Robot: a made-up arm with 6 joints.
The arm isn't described. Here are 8 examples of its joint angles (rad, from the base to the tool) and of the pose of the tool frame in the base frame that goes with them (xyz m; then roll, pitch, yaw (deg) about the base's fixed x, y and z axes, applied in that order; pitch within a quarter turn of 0, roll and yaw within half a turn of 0).
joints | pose
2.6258 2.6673 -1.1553 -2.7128 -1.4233 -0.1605 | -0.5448 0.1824 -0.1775 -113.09 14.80 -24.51
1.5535 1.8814 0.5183 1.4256 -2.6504 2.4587 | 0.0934 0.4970 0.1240 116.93 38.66 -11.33
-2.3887 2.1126 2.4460 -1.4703 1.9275 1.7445 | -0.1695 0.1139 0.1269 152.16 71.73 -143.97
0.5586 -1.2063 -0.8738 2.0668 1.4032 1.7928 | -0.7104 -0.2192 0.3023 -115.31 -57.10 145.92
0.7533 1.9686 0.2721 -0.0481 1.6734 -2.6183 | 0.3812 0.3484 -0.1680 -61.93 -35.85 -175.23
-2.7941 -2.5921 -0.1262 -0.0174 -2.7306 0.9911 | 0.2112 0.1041 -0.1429 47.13 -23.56 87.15
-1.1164 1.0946 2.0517 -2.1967 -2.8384 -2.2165 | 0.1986 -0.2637 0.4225 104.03 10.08 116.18
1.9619 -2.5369 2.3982 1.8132 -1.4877 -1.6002 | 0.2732 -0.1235 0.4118 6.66 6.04 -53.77
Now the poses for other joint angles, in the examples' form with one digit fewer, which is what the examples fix.
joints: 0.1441 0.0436 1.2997 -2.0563 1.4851 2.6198
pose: 0.381 -0.087 0.987 29.4 -15.6 178.3
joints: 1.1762 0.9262 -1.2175 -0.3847 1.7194 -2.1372
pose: 0.228 0.352 1.001 172.2 26.0 132.0
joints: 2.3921 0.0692 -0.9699 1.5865 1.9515 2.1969
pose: -0.002 -0.246 0.997 -14.7 -17.4 124.6
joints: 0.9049 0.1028 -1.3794 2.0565 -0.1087 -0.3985
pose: -0.288 -0.369 1.019 160.3 -3.0 -31.2
